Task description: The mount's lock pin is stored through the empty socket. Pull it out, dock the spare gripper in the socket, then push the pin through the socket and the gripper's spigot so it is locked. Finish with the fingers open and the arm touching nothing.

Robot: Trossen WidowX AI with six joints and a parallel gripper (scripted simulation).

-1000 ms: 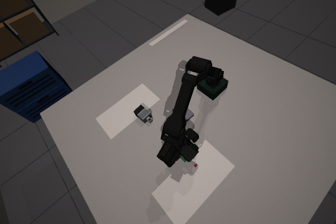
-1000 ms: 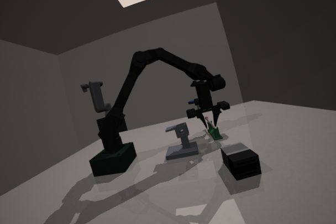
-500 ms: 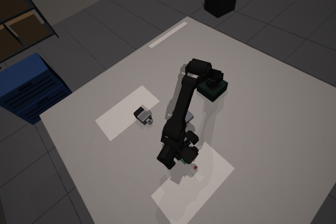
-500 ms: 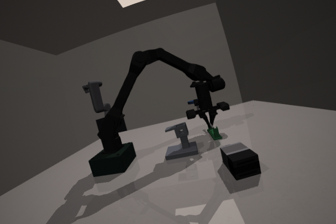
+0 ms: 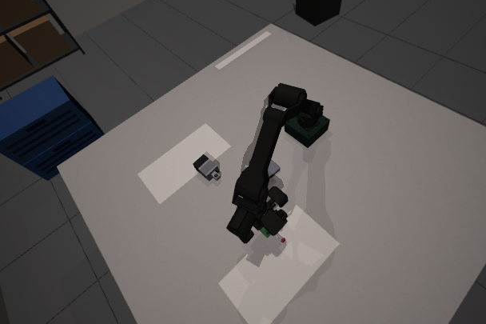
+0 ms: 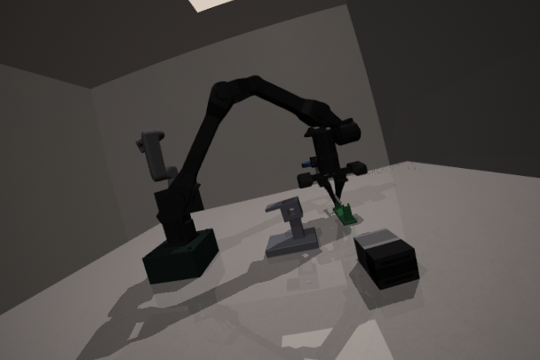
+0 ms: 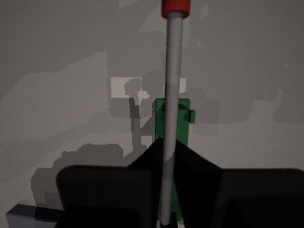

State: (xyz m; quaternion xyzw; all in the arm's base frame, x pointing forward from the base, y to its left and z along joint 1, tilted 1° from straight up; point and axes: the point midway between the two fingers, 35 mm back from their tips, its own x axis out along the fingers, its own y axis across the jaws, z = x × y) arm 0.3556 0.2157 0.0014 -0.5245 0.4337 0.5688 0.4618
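Right now my gripper tip is 1 cm short of the green stand and 3 cm to the left of it. From my gripper tip the other things lie so: spare gripper (6 cm ahead, 29 cm to the right); then grey mount (10 cm behind, 17 cm to the right, 2 cm above).
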